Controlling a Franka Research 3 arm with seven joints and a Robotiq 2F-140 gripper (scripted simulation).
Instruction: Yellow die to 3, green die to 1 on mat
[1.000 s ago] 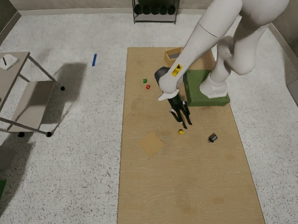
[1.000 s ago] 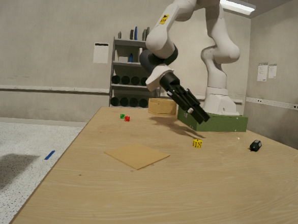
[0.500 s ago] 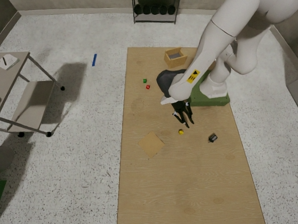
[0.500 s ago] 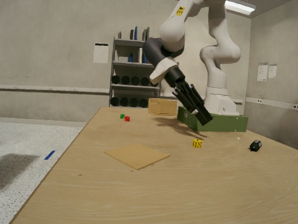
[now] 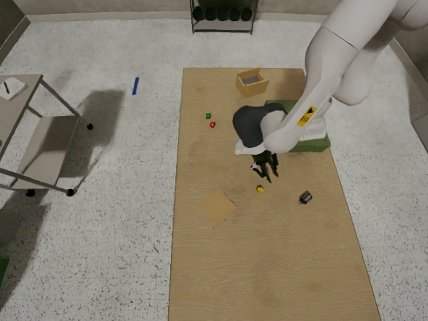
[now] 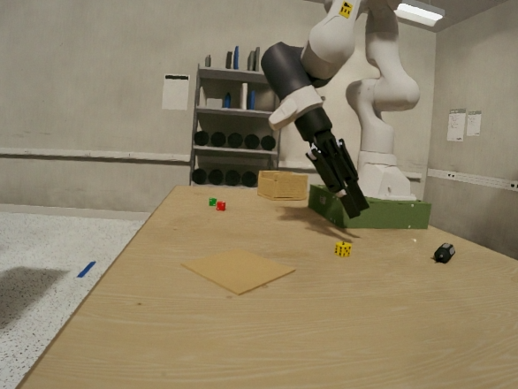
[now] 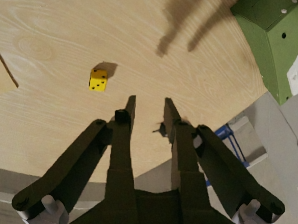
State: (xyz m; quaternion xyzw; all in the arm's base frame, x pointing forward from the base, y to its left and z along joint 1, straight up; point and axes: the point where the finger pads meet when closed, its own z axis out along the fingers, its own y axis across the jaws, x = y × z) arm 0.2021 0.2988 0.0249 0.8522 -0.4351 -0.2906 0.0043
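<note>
My hand is 3 cm short of the yellow die, 5 cm to the right of it and 10 cm above it. The rest, counted from my hand: black object 19 cm behind, 10 cm to the left, 9 cm below; tan mat 25 cm ahead, 14 cm to the left, 11 cm below; red die 29 cm ahead, 35 cm to the right, 10 cm below.
</note>
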